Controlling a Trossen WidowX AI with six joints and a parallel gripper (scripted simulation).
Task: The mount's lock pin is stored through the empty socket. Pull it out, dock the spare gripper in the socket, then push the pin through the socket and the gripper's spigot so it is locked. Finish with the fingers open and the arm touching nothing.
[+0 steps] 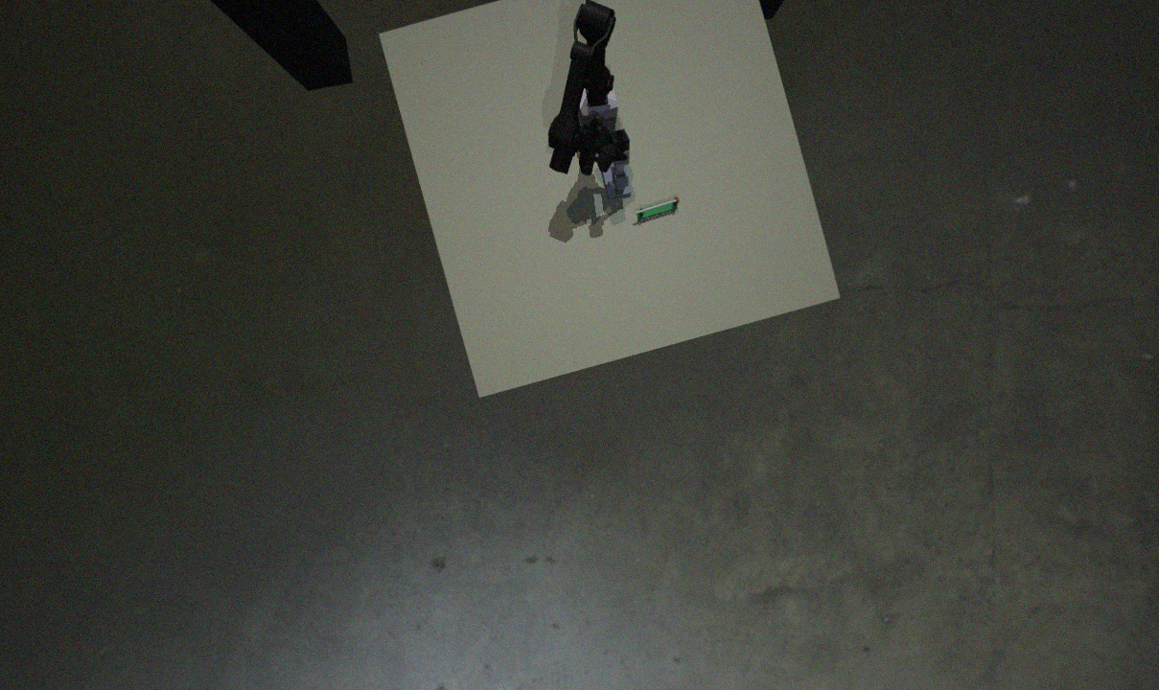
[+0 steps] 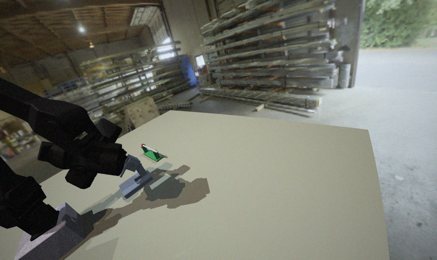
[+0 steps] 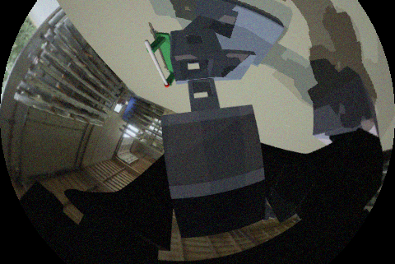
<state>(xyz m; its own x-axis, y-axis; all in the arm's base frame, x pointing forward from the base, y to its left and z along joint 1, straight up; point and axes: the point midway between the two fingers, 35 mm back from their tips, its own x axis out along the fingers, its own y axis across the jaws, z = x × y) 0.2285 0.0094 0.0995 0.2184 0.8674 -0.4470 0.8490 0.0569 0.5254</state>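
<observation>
Right now my gripper tip is 14 cm short of the green cradle, 13 cm above it and 11 cm to the right of it. The rest, counted from my gripper tip: mount (11 cm below, 3 cm ahead, 1 cm to the right); then dark grey spare gripper (1 cm to the right).
</observation>
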